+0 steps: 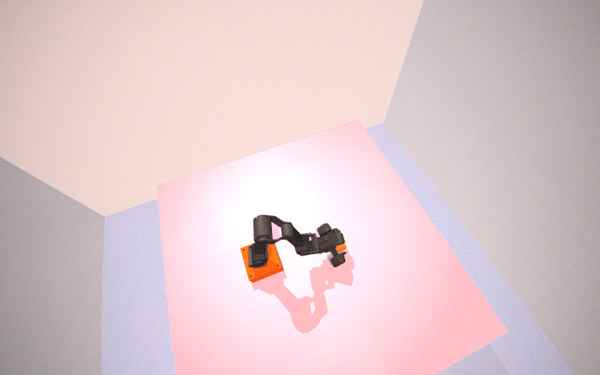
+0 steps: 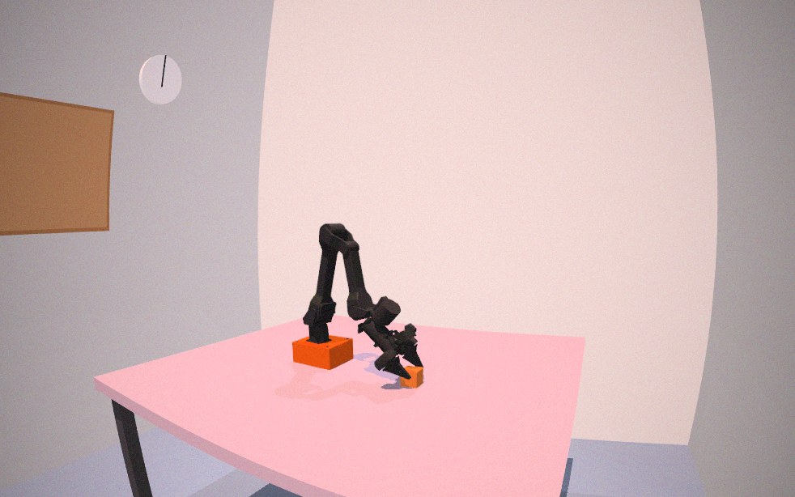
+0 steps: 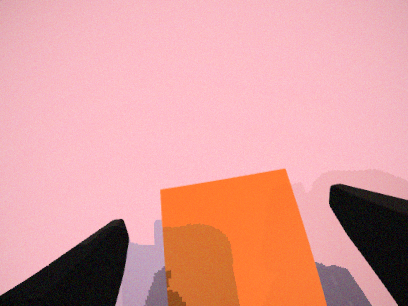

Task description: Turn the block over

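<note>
My gripper tip is now 3 cm past the orange block and 1 cm above it.
</note>
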